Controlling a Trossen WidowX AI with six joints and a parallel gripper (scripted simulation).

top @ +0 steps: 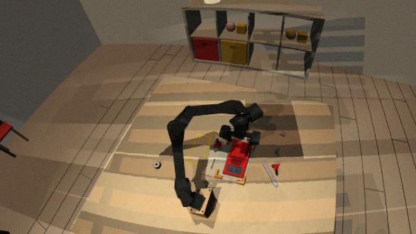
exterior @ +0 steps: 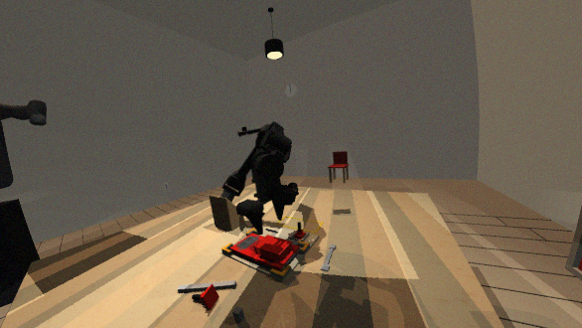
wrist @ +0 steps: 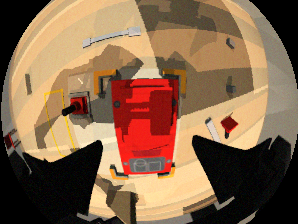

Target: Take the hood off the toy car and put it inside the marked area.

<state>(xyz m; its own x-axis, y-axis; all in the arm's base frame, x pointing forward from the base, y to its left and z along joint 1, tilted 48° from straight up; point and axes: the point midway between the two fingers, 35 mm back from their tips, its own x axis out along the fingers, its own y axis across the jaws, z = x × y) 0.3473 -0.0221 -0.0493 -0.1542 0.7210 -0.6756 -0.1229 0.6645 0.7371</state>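
Right now my gripper tip is 7 cm above the red hood. The rest, counted from my gripper tip: grey ruler 20 cm to the right, 10 cm below, 6 cm behind.
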